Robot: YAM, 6 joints.
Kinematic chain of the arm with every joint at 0, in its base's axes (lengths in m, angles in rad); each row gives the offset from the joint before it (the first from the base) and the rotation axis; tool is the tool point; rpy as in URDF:
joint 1: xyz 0 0 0.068 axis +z
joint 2: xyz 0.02 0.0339 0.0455 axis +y
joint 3: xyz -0.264 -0.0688 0 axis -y
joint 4: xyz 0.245 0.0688 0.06 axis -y
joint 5: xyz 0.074 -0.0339 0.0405 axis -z
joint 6: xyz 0.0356 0 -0.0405 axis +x
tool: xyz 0 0 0 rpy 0 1.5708 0
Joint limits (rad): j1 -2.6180..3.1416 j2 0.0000..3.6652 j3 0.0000..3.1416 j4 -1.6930..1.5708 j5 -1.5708..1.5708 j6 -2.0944..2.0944
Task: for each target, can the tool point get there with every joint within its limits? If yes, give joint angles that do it. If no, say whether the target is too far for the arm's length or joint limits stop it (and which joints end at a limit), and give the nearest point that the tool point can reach.
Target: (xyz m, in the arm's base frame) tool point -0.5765 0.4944 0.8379
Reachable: no: too far | nearest point -0.3545 0.3041 0.5515 | short by 0.409 m
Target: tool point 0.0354 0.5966 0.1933
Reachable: yes | joints 1.4641 2.7126 2.5261 -0.2866 -0.9212 -1.1316
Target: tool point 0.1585 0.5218 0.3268
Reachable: yes | joints 1.2714 2.4383 2.6091 -0.7310 -0.0698 -1.0797
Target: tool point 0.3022 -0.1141 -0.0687
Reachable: yes | joints -0.3478 2.4628 0.9502 0.1574 0.1200 0.6966
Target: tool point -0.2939 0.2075 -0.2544
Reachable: yes | joints 2.6189 3.3342 1.6121 0.8605 1.1918 -1.6636
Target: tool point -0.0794 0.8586 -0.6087
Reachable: no: too far | nearest point -0.0469 0.5073 -0.2693 | short by 0.490 m
